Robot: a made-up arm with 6 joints. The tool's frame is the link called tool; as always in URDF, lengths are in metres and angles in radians.
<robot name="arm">
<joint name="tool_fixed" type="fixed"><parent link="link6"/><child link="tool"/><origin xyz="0 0 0"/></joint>
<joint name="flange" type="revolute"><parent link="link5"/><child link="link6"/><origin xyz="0 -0.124 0"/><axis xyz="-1 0 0"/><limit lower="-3.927" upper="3.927"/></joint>
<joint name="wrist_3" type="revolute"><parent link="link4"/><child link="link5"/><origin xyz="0.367 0 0"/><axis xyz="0 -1 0"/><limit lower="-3.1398" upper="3.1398"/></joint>
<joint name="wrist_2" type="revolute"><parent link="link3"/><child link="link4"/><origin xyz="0 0 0"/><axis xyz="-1 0 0"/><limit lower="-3.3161" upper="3.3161"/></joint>
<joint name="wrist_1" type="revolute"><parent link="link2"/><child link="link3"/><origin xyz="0 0 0.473"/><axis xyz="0 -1 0"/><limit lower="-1.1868" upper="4.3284"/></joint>
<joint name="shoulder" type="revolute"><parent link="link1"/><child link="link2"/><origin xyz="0 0 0"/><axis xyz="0 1 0"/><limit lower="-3.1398" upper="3.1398"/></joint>
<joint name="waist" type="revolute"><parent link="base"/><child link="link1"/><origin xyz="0 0 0.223"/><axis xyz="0 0 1"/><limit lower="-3.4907" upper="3.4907"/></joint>
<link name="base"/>
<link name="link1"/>
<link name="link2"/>
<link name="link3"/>
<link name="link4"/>
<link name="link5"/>
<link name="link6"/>
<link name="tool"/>
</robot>
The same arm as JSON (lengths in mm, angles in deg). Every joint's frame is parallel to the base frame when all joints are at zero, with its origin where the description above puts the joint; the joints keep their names.
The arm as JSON. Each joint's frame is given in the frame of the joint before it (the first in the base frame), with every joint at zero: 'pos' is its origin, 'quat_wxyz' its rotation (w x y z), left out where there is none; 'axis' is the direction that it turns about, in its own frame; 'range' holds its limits. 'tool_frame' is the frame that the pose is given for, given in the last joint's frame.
{"length_unit": "mm", "angle_unit": "deg", "joints": [
  {"joint": "waist", "pos": [0.0, 0.0, 223.0], "axis": [0.0, 0.0, 1.0], "range": [-200.0, 200.0]},
  {"joint": "shoulder", "pos": [0.0, 0.0, 0.0], "axis": [0.0, 1.0, 0.0], "range": [-179.9, 179.9]},
  {"joint": "wrist_1", "pos": [0.0, 0.0, 473.0], "axis": [0.0, -1.0, 0.0], "range": [-68.0, 248.0]},
  {"joint": "wrist_2", "pos": [0.0, 0.0, 0.0], "axis": [-1.0, 0.0, 0.0], "range": [-190.0, 190.0]},
  {"joint": "wrist_3", "pos": [367.0, 0.0, 0.0], "axis": [0.0, -1.0, 0.0], "range": [-179.9, 179.9]},
  {"joint": "flange", "pos": [0.0, -124.0, 0.0], "axis": [-1.0, 0.0, 0.0], "range": [-225.0, 225.0]}
], "tool_frame": {"pos": [0.0, 0.0, 0.0]}}

